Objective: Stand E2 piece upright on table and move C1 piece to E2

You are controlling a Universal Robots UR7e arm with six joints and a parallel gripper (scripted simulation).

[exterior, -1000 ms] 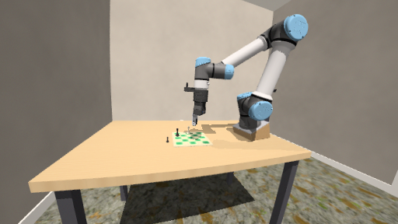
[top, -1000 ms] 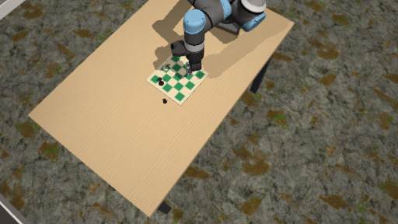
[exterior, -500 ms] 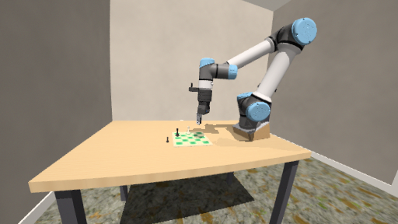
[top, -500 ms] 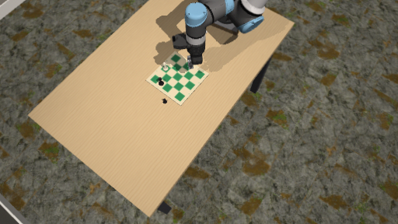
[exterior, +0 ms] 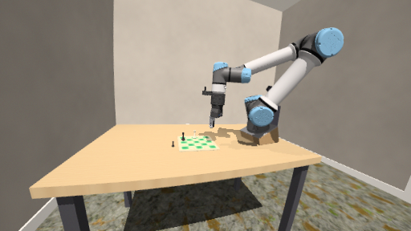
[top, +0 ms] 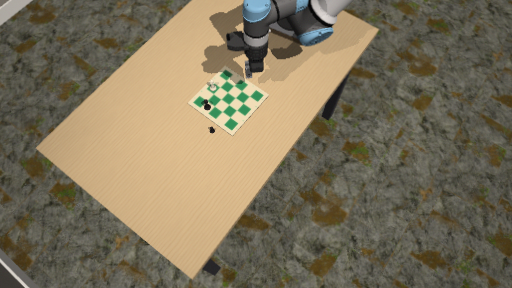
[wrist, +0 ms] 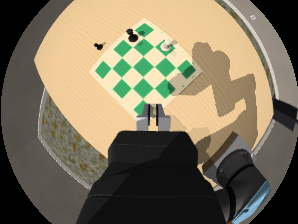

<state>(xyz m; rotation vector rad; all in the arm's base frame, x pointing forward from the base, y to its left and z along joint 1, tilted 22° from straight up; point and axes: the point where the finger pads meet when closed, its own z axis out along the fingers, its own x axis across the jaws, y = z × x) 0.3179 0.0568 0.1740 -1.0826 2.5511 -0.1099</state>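
My gripper is now 10 mm above the small pale piece. Also, from my hand: chessboard: 70 mm ahead, 40 mm to the right, 130 mm below; small black piece: 210 mm ahead, 120 mm below.
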